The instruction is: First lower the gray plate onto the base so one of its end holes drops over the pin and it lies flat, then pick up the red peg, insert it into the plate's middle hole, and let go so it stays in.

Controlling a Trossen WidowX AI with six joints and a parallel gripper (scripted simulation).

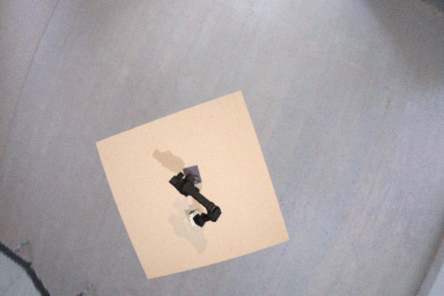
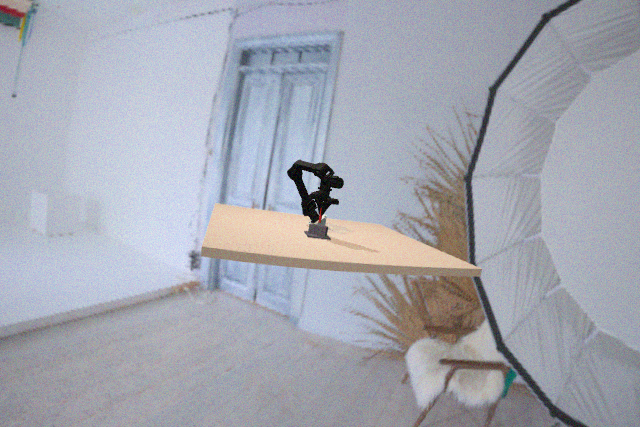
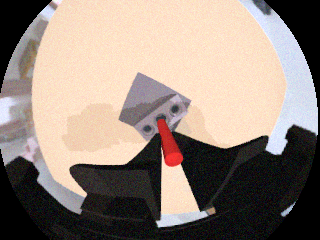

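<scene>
Now: gripper tip right at the red peg. Round my gripper tip: base: 110 mm below, 10 mm to the left, 10 mm ahead; gray plate: 70 mm below.
</scene>
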